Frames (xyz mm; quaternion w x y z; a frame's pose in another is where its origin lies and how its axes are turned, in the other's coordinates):
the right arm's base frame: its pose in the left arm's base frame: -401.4 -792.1 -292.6 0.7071 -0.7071 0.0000 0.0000
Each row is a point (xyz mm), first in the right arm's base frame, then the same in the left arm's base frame.
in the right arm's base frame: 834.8 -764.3 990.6
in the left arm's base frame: 433.4 198.5 471.7
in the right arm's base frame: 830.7 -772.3 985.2
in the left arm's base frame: 429.3 193.1 479.7
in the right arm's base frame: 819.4 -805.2 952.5
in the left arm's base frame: 418.0 160.4 512.6
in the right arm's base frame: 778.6 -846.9 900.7
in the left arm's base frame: 377.2 108.6 554.3
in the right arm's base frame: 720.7 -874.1 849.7
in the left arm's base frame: 319.3 57.6 581.5
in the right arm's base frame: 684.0 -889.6 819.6
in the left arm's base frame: 282.6 27.5 597.0
